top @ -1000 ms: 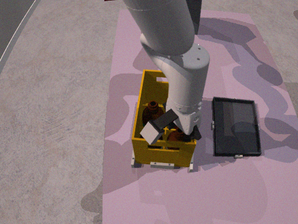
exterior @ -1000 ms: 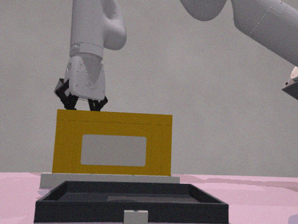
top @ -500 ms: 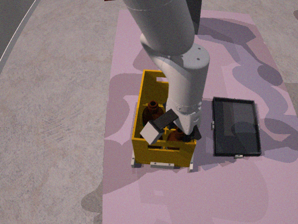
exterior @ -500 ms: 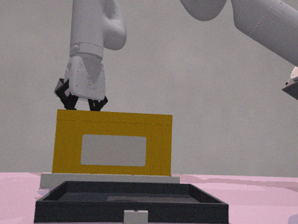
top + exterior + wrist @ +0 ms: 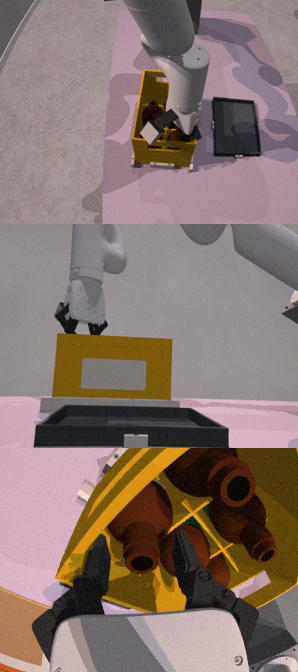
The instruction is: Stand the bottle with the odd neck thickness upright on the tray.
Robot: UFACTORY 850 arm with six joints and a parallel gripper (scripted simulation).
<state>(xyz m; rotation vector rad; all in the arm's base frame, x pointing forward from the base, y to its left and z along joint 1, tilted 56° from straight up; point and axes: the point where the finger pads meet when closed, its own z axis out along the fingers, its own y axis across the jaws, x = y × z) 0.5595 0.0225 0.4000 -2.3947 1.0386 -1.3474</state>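
Right now my hand is 17 cm past the bottle, 3 cm to the right of it and 7 cm above it. Also, from my hand: tray: 8 cm behind, 25 cm to the left, 15 cm below; then yellow crate: 9 cm behind, 3 cm to the right, 7 cm below.
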